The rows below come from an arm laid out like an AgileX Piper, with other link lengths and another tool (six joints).
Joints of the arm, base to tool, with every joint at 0 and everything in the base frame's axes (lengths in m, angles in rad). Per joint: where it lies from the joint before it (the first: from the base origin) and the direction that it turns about. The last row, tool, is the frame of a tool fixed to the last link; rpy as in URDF.
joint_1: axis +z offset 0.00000 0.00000 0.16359
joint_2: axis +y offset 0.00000 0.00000 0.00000
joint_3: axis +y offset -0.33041 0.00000 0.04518
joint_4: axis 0.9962 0 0.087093 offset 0.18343 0.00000 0.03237
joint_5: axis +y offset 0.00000 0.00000 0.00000
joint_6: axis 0.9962 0 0.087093 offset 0.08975 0.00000 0.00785
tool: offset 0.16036 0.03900 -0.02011 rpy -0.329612 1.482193 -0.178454
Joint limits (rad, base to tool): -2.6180..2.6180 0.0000..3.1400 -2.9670..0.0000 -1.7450..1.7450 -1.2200..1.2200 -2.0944..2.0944
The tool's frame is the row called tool.
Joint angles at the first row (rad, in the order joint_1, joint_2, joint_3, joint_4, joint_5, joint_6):
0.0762 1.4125 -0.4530 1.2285 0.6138 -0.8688
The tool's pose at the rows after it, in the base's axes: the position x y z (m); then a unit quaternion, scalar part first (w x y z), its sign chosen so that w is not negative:
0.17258, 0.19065, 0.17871, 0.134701, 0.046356, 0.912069, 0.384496
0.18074, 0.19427, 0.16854, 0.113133, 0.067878, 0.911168, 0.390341
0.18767, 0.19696, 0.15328, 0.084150, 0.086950, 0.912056, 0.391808
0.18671, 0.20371, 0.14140, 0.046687, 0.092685, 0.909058, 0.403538
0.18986, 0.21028, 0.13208, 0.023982, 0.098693, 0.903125, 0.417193
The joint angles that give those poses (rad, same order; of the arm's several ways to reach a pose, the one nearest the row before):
0.0762 1.4843 -0.4240 1.2811 0.6138 -0.8875
0.0763 1.5636 -0.4198 1.3556 0.6147 -0.9416
0.0763 1.6609 -0.4198 1.4175 0.6174 -0.9962
0.0762 1.7574 -0.4198 1.4578 0.6546 -1.0536
0.0762 1.8426 -0.4198 1.5210 0.6891 -1.1304

